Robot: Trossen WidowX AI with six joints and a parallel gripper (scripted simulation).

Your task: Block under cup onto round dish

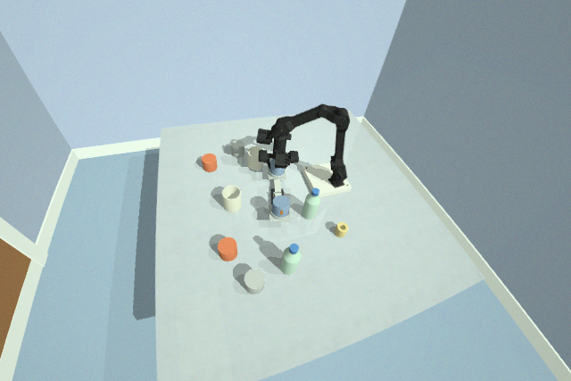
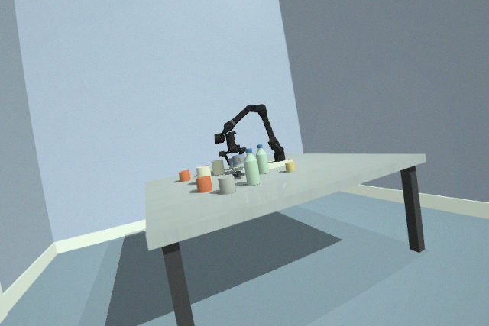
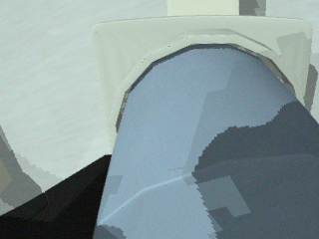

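Right now my gripper tip is 13 cm to the right of the balance, 5 cm short of it and 2 cm above it.
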